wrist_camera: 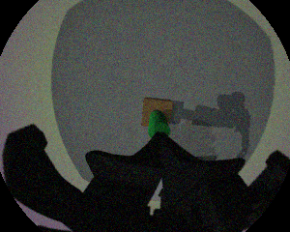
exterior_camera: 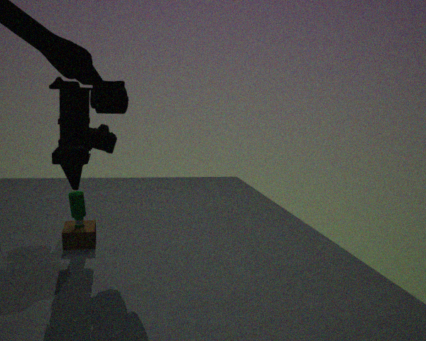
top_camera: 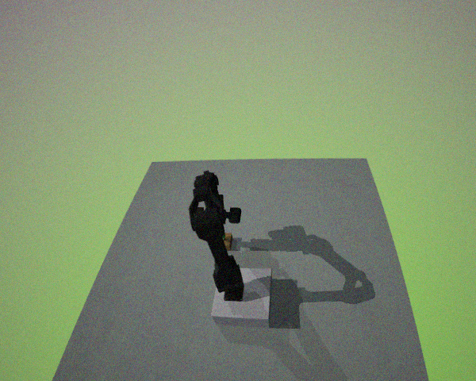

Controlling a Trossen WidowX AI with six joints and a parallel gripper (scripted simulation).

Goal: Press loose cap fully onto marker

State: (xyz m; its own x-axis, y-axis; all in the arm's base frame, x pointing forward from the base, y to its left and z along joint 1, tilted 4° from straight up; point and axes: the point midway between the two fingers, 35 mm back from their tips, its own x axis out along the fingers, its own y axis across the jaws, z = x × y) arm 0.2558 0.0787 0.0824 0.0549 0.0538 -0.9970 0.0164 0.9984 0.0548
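Now: the green cap 30 mm below my gripper tip. Also, from my gripper tip: brown holder block 100 mm below.
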